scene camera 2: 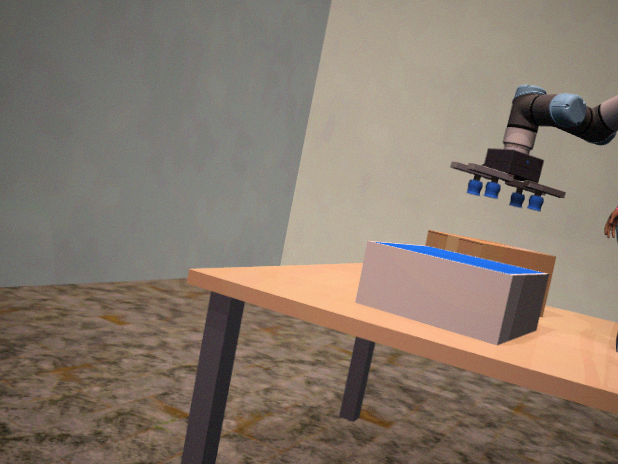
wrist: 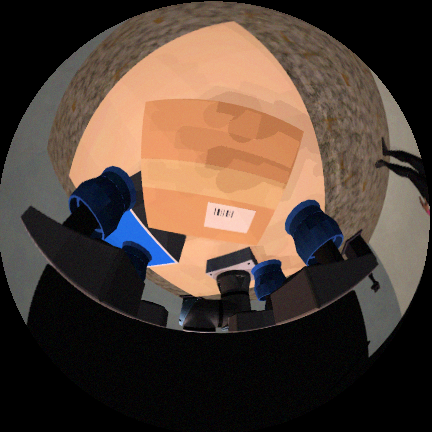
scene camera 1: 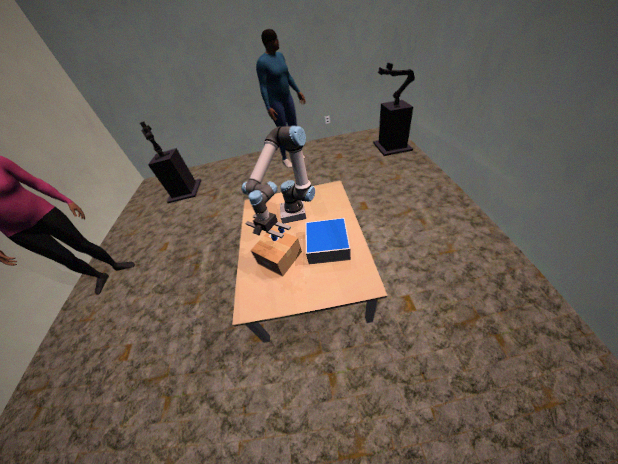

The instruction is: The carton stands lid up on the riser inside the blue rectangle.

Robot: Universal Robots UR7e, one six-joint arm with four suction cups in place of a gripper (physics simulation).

Labels:
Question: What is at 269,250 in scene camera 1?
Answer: A brown cardboard carton.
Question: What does my suction head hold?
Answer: Nothing.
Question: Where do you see a grey riser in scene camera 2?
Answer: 493,302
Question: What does the brown cardboard carton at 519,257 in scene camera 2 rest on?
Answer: The table.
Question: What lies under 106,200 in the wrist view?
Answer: My suction head.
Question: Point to a brown cardboard carton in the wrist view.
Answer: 212,169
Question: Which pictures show the brown cardboard carton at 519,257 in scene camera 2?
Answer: Scene camera 2, the wrist view and scene camera 1: all of them.

